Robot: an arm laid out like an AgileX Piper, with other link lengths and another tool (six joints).
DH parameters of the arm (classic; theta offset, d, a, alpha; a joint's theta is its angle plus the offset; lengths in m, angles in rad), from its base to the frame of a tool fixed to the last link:
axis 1: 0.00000 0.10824 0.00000 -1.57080
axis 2: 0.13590 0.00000 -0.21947 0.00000
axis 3: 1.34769 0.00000 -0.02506 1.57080
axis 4: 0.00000 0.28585 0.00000 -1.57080
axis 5: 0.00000 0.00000 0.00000 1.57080
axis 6: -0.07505 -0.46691 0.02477 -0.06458
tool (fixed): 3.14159 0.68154 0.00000 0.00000
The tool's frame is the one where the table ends.
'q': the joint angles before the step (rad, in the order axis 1, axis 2, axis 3, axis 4, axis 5, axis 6). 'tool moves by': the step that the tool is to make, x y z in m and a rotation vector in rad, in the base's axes. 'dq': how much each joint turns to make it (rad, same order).
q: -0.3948, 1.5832, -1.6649, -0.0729, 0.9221, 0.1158
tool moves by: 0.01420, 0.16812, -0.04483, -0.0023, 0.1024, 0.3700
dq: 0.3934, 0.0084, 0.1012, -0.0410, -0.0082, 0.0268
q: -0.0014, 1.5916, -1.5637, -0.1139, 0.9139, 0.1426
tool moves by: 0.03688, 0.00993, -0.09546, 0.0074, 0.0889, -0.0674
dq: 0.0445, 0.2401, 0.0077, -0.1046, -0.1386, 0.1817
